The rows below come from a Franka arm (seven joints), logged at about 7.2 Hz.
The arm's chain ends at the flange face. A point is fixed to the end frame.
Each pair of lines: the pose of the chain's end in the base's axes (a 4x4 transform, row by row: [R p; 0 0 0 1], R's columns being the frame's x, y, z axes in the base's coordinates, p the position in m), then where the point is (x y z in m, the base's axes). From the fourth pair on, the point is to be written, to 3 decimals.
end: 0.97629 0.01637 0.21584 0.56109; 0.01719 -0.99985 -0.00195 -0.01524; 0.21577 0.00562 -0.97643 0.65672; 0 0 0 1
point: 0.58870 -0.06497 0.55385
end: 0.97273 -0.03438 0.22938 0.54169; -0.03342 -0.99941 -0.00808 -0.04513; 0.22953 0.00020 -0.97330 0.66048; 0 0 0 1
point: 0.56821 -0.09569 0.55773
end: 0.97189 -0.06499 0.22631 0.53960; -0.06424 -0.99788 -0.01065 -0.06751; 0.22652 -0.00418 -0.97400 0.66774; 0 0 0 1
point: 0.56427 -0.11839 0.56469
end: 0.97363 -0.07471 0.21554 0.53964; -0.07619 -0.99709 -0.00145 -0.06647; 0.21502 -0.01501 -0.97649 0.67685; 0 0 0 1
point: 0.563 -0.116 0.573
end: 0.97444 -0.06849 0.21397 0.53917; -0.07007 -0.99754 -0.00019 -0.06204; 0.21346 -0.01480 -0.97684 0.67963; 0 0 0 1
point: 0.562 -0.112 0.576
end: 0.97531 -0.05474 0.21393 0.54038; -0.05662 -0.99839 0.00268 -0.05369; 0.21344 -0.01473 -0.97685 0.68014; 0 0 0 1
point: 0.564 -0.103 0.576
